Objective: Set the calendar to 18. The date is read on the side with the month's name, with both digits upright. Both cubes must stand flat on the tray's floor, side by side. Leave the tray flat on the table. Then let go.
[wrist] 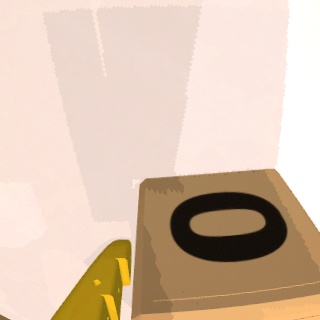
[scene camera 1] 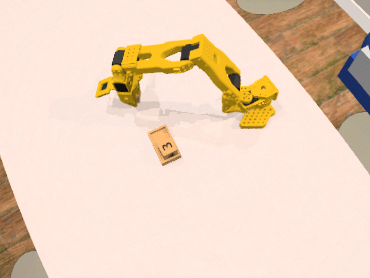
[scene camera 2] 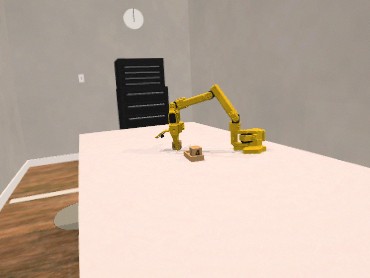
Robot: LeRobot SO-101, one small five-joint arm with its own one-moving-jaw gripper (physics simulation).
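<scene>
The tray point(scene camera 1: 158, 138) point(scene camera 2: 194, 158) lies flat on the table. One cube point(scene camera 1: 168, 147) point(scene camera 2: 195, 150) sits in one end, a 3 on top and a 4 on the side facing scene camera 2; the tray's other end is empty. The loose cube point(scene camera 2: 180, 145) point(wrist: 227, 270) stands on the table outside the tray, a 0 on its top; the arm hides it in scene camera 1. My gripper point(scene camera 1: 117, 97) point(scene camera 2: 167, 142) is fully open. In the wrist view the fixed jaw point(wrist: 107, 285) is low beside the loose cube's left side; the moving jaw is out of that picture. No month name is readable.
The arm's base point(scene camera 1: 257, 112) point(scene camera 2: 251, 142) stands on the table point(scene camera 1: 200, 210) point(scene camera 2: 210, 215), to the right of the tray in both scene views. A black cabinet point(scene camera 2: 141, 93) stands behind the table. A blue and grey object point(scene camera 1: 357, 75) is off the table's right edge.
</scene>
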